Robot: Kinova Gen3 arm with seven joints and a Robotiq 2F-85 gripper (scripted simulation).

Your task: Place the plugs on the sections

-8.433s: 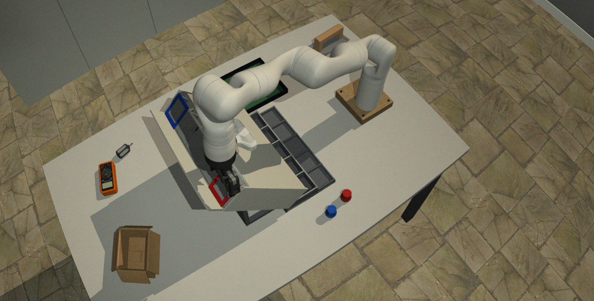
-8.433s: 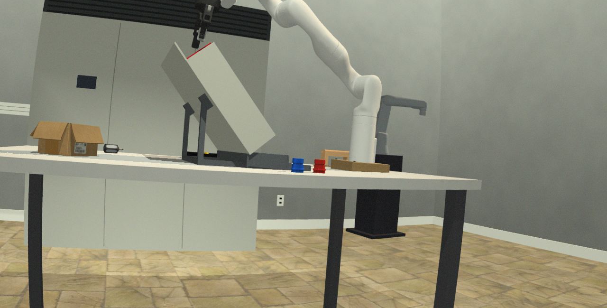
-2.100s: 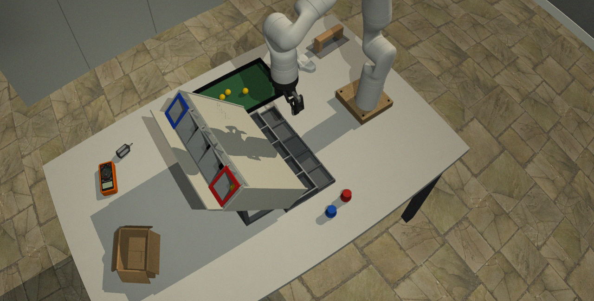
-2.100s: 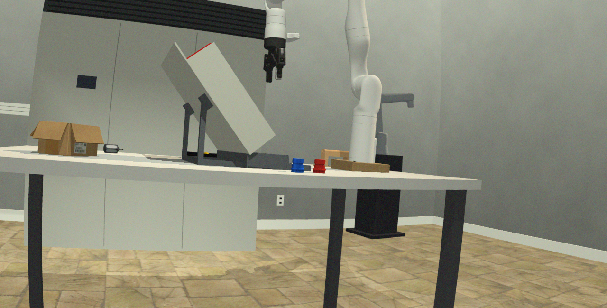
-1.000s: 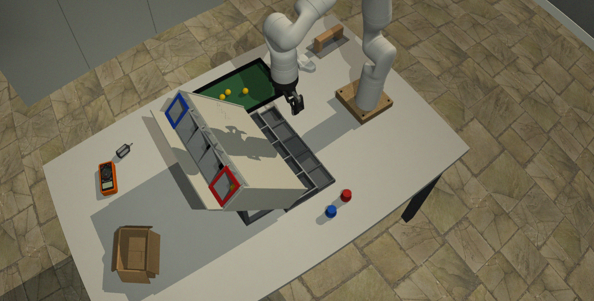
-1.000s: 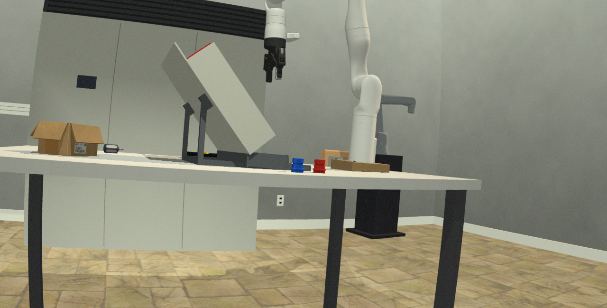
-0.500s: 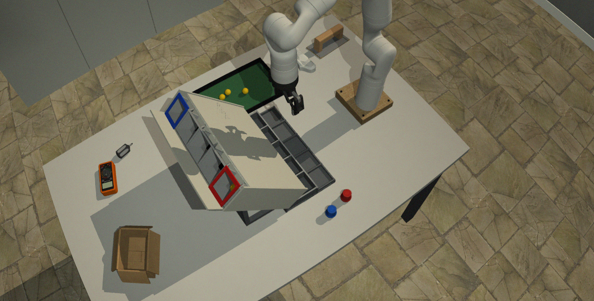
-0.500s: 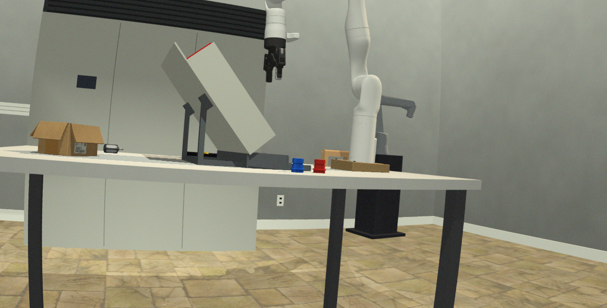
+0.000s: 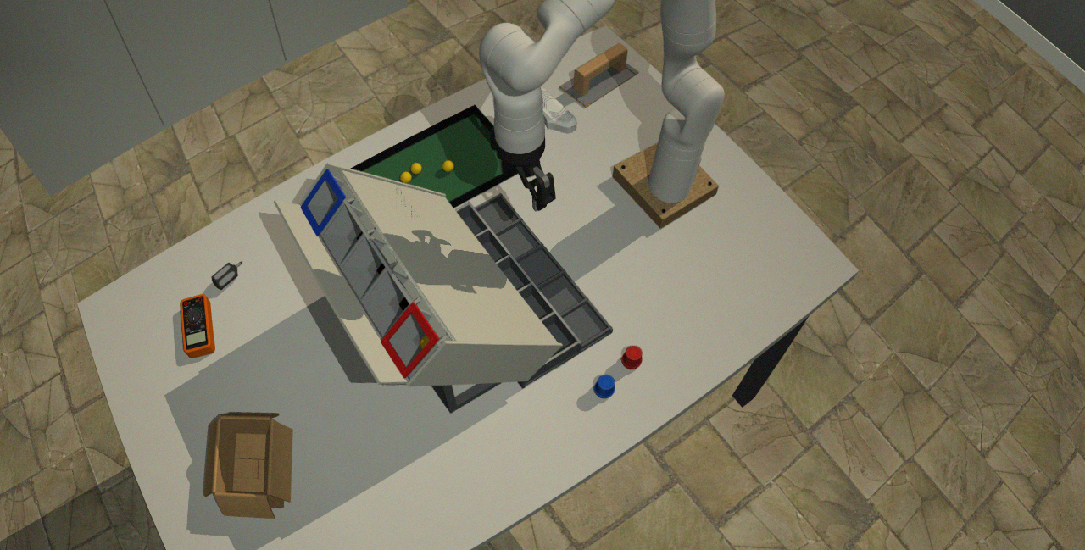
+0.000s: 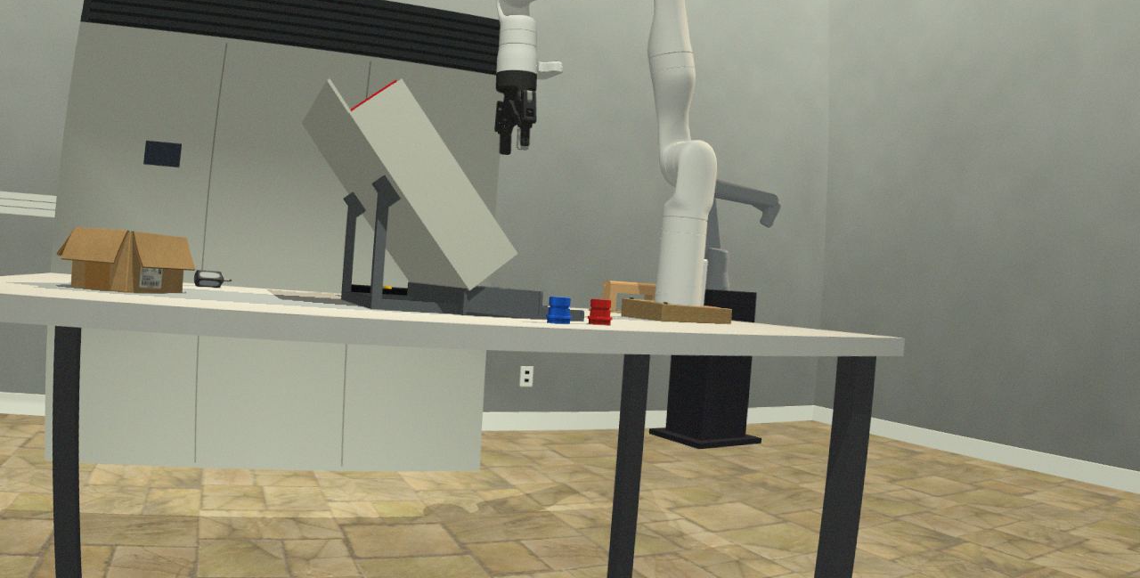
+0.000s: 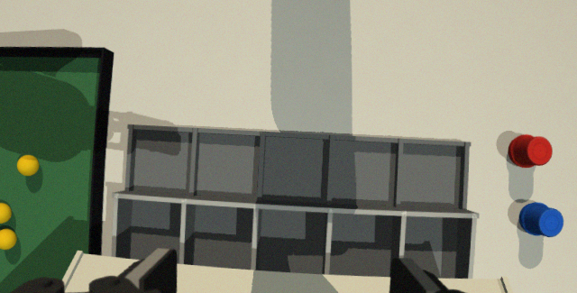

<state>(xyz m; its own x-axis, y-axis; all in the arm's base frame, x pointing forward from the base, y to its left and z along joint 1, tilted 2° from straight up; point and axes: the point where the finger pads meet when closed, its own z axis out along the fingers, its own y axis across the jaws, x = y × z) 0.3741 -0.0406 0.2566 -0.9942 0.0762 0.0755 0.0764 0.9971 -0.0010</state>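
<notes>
Right now the green marble tray is 330 mm to the right of my hand and 290 mm below it. From my hand the other things lie so: dark object: 490 mm ahead, 400 mm to the right, 280 mm below; beige cover: 150 mm ahead, 90 mm below, 20 mm to the right; cardboard box: 650 mm ahead, 250 mm below, 10 mm to the left.
</notes>
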